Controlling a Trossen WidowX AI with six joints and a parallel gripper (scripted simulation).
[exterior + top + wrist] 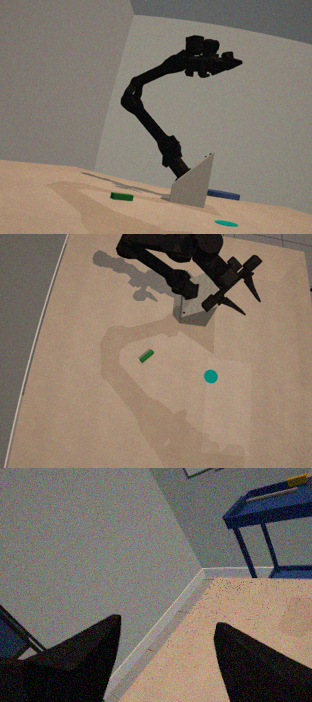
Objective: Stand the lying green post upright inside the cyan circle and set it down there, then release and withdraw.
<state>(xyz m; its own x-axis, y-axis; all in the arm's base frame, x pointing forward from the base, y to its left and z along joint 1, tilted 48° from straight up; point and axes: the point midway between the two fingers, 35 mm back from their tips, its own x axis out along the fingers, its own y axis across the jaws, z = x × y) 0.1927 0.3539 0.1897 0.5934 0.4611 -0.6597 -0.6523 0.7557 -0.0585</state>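
My gripper tip is 50 mm short of the green post, 260 mm to the left of it and 460 mm above it. Round my gripper tip: cyan circle 80 mm ahead, 20 mm to the left, 470 mm below.
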